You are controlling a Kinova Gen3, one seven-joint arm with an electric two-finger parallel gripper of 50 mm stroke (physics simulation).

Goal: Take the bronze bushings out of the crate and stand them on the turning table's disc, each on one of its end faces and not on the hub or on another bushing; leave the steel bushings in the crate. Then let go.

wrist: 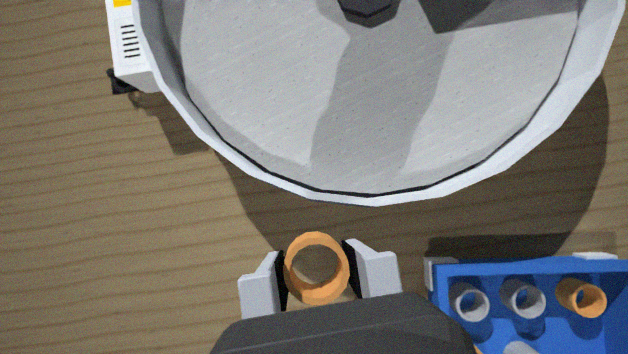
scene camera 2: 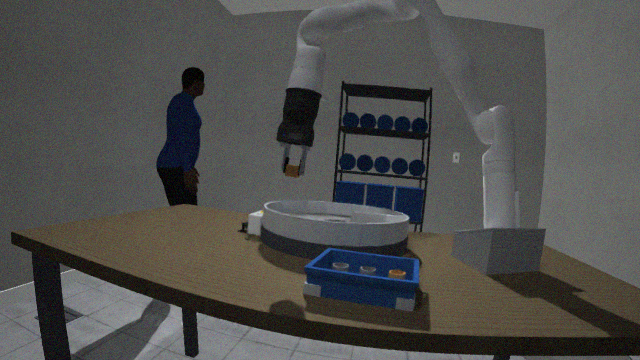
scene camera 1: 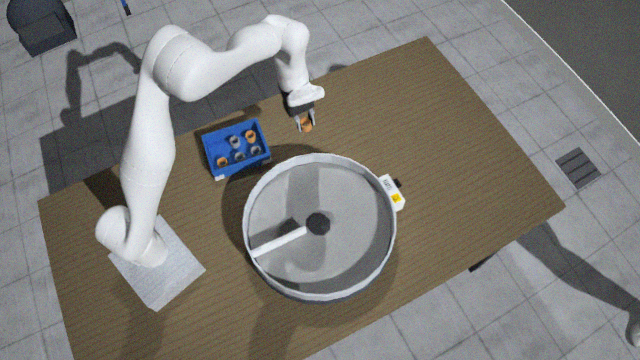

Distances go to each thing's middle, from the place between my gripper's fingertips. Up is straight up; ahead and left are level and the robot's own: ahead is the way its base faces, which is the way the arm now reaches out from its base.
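My hand is 17 cm above the blue crate (scene camera 2: 322,281) at this moment, and it is also 9 cm to the right of the crate and 21 cm past it.
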